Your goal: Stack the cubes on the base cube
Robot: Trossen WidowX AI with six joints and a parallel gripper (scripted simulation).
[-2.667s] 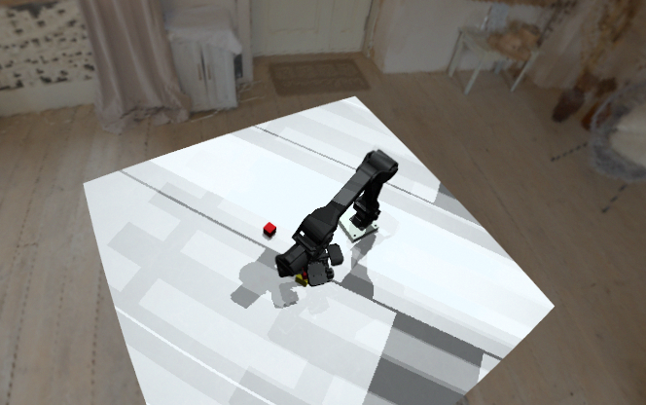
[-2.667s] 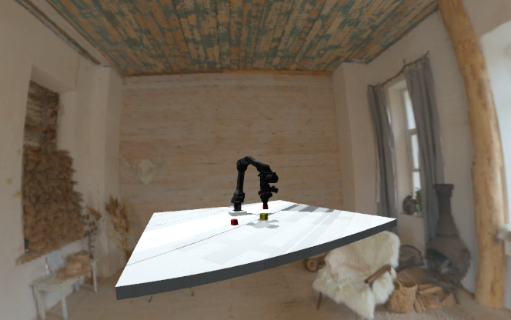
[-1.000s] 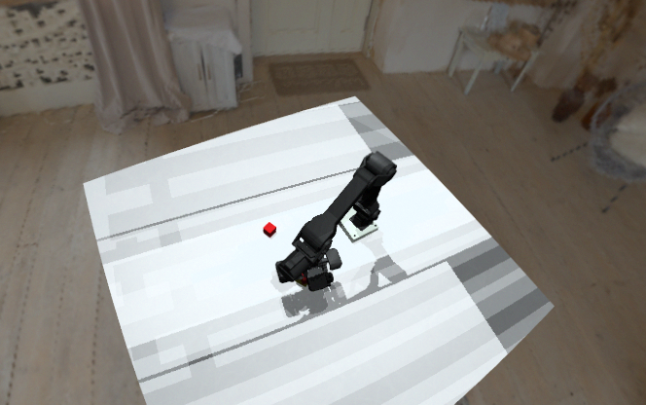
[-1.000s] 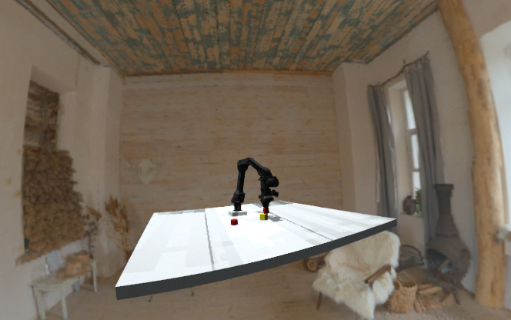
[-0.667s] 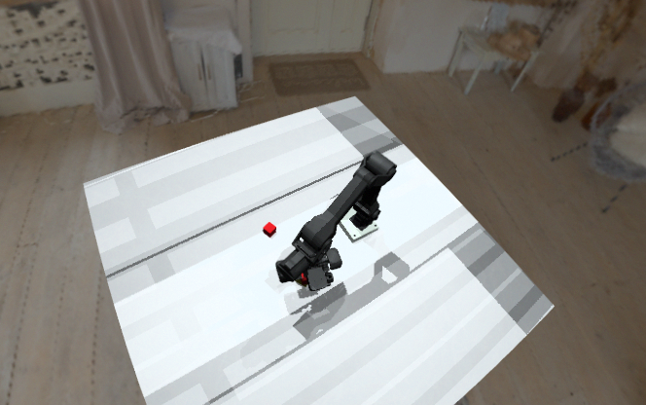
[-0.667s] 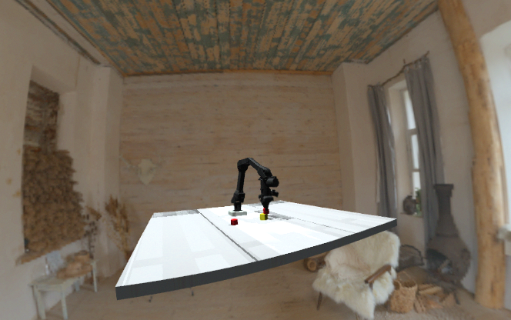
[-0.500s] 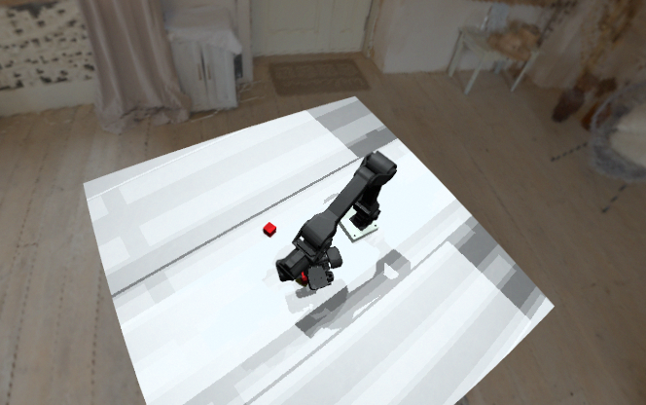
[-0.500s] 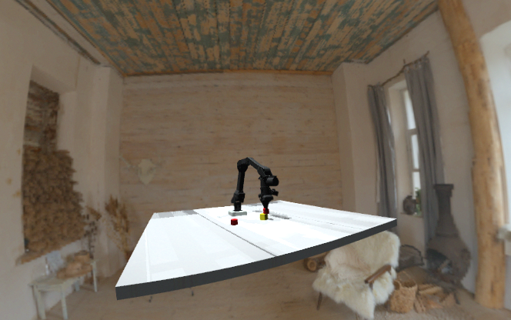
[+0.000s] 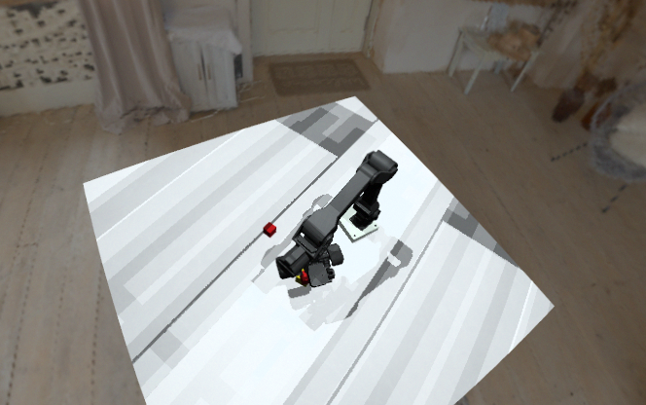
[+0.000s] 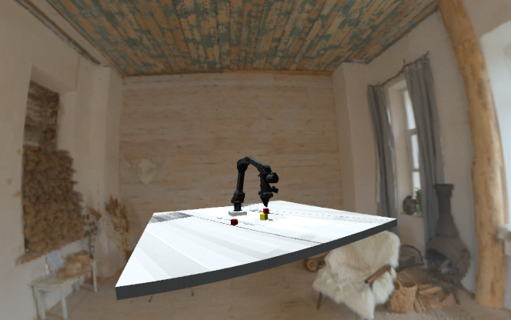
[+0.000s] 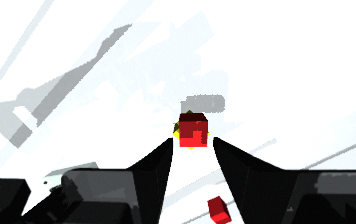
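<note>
The yellow base cube is 70 mm below my gripper tip, 20 mm to the right of it and 10 mm behind it.
</note>
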